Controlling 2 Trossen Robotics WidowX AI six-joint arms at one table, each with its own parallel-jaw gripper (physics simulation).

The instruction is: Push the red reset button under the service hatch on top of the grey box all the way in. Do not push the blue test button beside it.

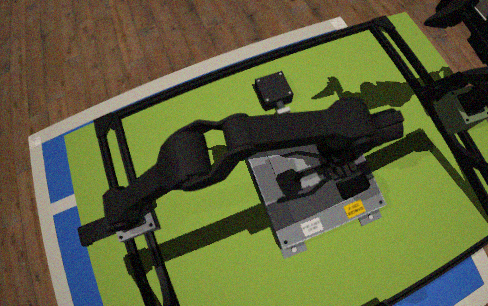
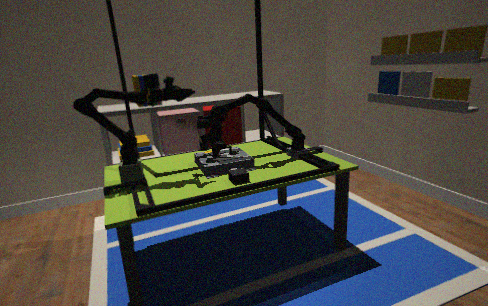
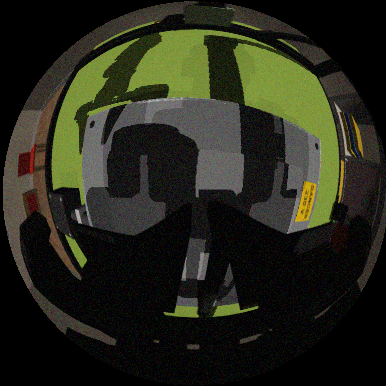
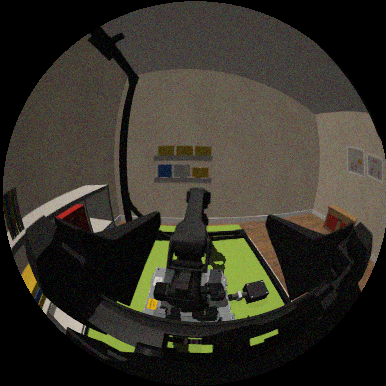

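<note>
The grey box lies on the green table. My left gripper is down on the box's top, its fingers closed around the dark bar handle of the service hatch. The arm and its shadows cover much of the box's top. My right gripper is open and empty, high above the table's far left end.
A small black box sits beside the grey box, joined by a short stub. A yellow danger label marks the box. A black frame runs round the table edge.
</note>
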